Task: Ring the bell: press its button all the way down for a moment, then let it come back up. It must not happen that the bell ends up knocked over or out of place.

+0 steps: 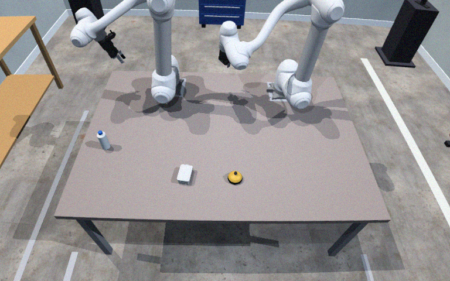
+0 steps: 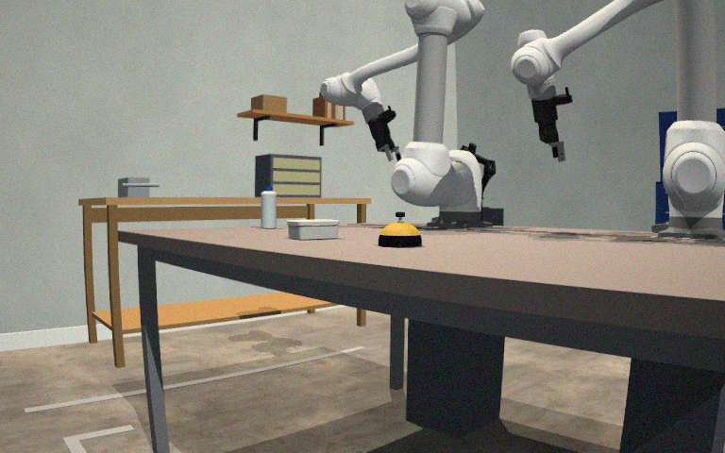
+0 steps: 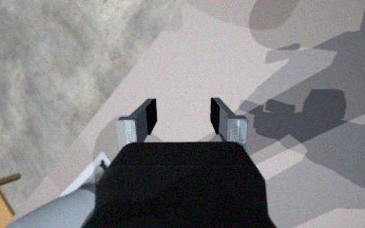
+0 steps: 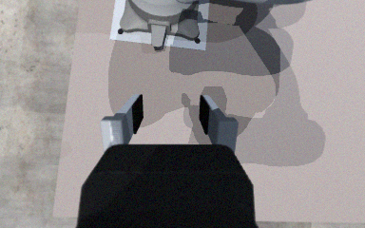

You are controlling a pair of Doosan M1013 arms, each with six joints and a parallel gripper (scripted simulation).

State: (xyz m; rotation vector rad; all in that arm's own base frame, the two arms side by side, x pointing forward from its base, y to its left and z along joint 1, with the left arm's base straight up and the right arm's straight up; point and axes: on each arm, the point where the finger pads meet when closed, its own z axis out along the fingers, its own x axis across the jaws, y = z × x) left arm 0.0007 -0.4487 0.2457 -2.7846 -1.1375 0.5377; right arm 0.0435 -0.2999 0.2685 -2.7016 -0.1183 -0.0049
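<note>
The black button lies 79 cm ahead of my left hand, 19 cm below it and 8 cm to the left of it. From my left hand the other things lie so: white bottle (73 cm to the right, 60 cm ahead, 18 cm below); then bell (79 cm ahead, 21 cm below, 8 cm to the left); then white lidded box (79 cm ahead, 22 cm below, 21 cm to the right).
</note>
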